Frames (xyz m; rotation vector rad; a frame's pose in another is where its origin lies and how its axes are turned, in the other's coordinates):
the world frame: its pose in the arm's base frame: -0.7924 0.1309 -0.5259 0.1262 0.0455 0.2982
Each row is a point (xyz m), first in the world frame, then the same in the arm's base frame.
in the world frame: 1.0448 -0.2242 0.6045
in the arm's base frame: 0.3086 0.1565 0.0167
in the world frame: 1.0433 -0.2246 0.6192
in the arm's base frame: 0.3082 0.1539 0.0313
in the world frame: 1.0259 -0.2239 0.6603
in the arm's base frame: 0.2940 0.1446 0.0725
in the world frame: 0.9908 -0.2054 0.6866
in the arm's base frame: 0.2568 0.1487 0.1019
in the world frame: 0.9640 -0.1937 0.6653
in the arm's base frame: 0.2265 0.1544 0.0830
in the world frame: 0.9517 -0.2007 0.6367
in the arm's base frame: 0.2149 0.1475 0.0541
